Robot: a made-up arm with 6 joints. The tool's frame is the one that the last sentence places. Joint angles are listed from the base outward.
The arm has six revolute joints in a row. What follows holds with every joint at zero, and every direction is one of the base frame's. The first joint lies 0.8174 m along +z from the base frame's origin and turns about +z. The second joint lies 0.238 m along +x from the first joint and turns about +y. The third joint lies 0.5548 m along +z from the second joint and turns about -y. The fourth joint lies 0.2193 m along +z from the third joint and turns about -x. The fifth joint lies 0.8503 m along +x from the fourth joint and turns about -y. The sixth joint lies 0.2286 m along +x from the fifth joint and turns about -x. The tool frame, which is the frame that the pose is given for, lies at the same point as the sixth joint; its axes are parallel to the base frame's.
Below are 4 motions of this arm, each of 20 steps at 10 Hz.
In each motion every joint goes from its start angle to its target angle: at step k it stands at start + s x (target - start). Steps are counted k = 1, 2, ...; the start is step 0. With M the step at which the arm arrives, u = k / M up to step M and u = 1 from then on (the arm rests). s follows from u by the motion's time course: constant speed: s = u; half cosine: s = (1 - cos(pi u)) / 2; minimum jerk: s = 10 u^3 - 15 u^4 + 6 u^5.
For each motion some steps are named. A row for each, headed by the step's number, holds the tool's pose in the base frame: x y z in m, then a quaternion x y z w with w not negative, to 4 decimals.
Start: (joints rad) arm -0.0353 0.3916 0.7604 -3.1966 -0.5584 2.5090
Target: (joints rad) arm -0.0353 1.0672 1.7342 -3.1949 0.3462 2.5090
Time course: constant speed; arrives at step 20
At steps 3, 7, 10, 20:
3: 1.3433 -0.0526 2.0182 0.3033 -0.3912 0.1109 0.8618
7: 1.3926 -0.0522 1.9988 0.3111 -0.3370 0.0962 0.8834
10: 1.4226 -0.0515 1.9761 0.3159 -0.2955 0.0849 0.8976
20: 1.4724 -0.0479 1.8556 0.3264 -0.1535 0.0455 0.9316

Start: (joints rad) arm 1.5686 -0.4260 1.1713 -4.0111 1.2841 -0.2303
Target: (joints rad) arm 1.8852 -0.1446 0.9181 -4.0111 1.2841 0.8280
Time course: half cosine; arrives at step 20
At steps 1, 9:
1: -0.1675 -0.0894 2.2359 -0.3210 -0.9297 0.0442 0.1750
9: -0.1890 0.1513 2.2585 -0.2986 -0.9507 -0.0529 0.0648

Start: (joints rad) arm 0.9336 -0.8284 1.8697 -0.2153 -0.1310 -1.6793
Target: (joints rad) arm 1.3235 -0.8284 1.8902 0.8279 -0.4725 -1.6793
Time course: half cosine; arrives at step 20
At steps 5, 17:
5: -0.6705 -1.0185 1.4897 -0.4936 0.4293 -0.7370 0.1697
17: -0.2494 -1.1694 1.4926 -0.7452 0.4881 -0.4538 0.0204

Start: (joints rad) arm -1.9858 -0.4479 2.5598 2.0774 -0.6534 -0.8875
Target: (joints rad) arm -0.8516 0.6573 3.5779 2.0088 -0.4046 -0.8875
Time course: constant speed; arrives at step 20
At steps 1, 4, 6, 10, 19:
1: 0.2516 1.0134 1.1899 0.4861 0.6733 0.3818 0.4057
4: 0.0665 0.9602 1.2370 0.4460 0.7001 0.4190 0.3679
6: -0.0431 0.9048 1.2603 0.4186 0.7169 0.4414 0.3406
10: -0.2202 0.7586 1.2866 0.3619 0.7475 0.4804 0.2819
19: -0.3969 0.3727 1.2495 0.2269 0.8019 0.5361 0.1345

